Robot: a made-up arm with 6 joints.
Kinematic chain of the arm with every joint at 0, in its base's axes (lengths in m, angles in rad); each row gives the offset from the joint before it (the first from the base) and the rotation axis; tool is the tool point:
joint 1: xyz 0 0 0.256 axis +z
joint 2: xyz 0 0 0 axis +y
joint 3: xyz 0 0 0.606 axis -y
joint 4: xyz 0 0 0 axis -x
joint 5: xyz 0.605 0 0 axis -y
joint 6: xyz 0 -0.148 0 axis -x
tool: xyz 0 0 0
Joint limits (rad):
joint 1: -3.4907..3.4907
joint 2: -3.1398..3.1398
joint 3: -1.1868..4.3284
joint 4: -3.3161..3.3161
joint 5: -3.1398..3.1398
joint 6: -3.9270..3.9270
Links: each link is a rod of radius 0.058 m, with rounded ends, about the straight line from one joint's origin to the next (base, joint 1, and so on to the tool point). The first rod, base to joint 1, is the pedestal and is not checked.
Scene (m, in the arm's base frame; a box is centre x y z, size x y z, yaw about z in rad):
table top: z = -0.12
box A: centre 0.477 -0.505 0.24 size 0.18 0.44 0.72 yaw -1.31
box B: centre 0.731 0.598 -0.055 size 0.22 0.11 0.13 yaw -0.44
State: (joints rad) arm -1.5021 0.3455 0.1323 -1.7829 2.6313 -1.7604
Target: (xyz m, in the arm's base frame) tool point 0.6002 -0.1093 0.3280
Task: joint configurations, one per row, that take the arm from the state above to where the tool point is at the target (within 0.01 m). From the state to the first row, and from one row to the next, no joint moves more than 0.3 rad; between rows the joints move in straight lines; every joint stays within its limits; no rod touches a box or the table.
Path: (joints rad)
1: -1.5211 0.1810 0.2410 -1.9090 2.7032 -2.0215
2: -1.5401 0.0165 0.3496 -2.0350 2.7752 -2.2827
3: -1.5592 -0.1480 0.4583 -2.1611 2.8471 -2.5438
4: -1.5782 -0.3125 0.5669 -2.2872 2.9191 -2.8050
5: -1.5972 -0.4770 0.6756 -2.4132 2.9910 -3.0661
6: -1.6162 -0.6415 0.7842 -2.5393 3.0629 -3.3273
7: -1.3724 -0.5301 0.5753 -2.3897 3.0093 -3.0495
8: -1.1286 -0.4188 0.3664 -2.2402 2.9556 -2.7718
9: -0.8848 -0.3075 0.1575 -2.0906 2.9019 -2.4941
10: -0.6410 -0.1961 -0.0513 -1.9411 2.8483 -2.2163
11: -0.3972 -0.0848 -0.2602 -1.7915 2.7946 -1.9386
12: -0.1534 0.0265 -0.4691 -1.6420 2.7409 -1.6609
13: -0.2177 0.2054 -0.3888 -1.8229 2.6861 -1.7106
14: -0.2821 0.3843 -0.3085 -2.0039 2.6313 -1.7604

